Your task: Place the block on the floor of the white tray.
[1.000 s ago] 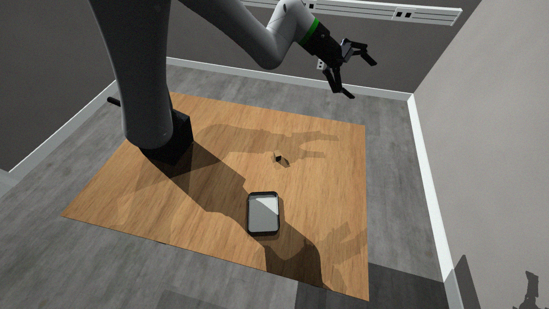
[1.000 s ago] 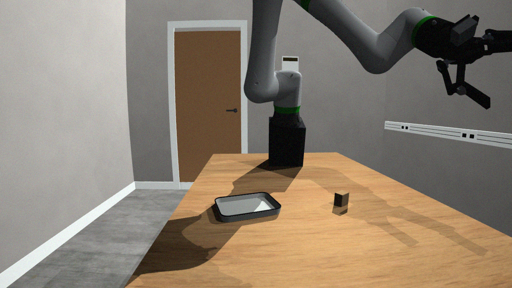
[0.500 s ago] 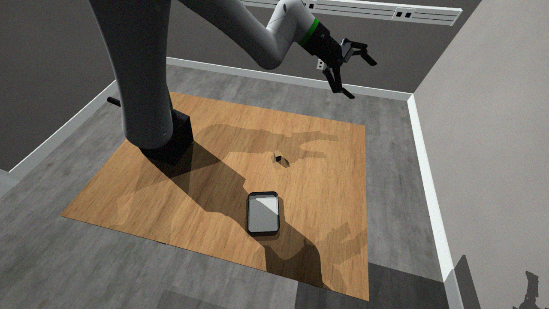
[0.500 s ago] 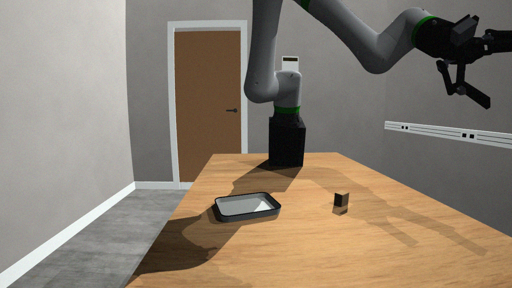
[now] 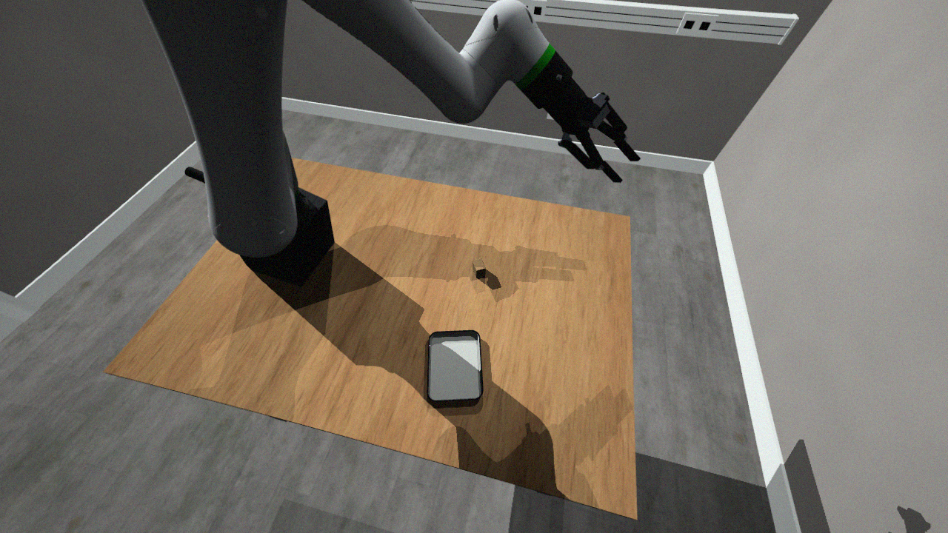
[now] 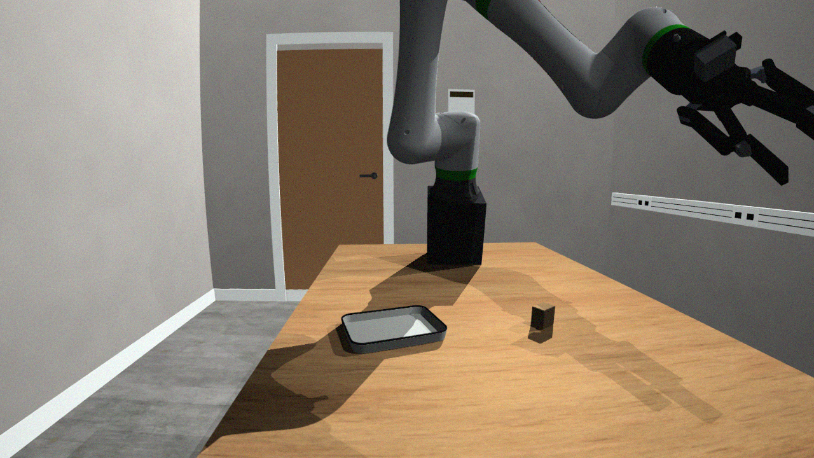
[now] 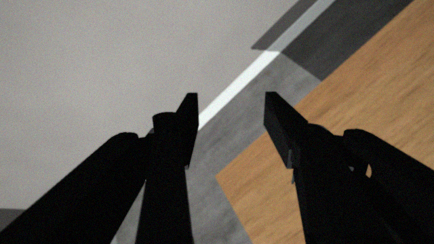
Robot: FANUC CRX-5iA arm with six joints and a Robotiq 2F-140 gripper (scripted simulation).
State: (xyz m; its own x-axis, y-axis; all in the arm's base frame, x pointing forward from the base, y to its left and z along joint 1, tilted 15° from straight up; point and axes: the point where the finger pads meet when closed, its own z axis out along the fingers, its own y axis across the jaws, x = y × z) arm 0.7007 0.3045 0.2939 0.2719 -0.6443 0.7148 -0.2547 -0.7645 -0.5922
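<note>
My gripper is now 27 cm past the wooden block, 18 cm to the left of it and 30 cm above it. The rest, counted from my hand: white tray 24 cm behind, 47 cm to the right, 31 cm below.
</note>
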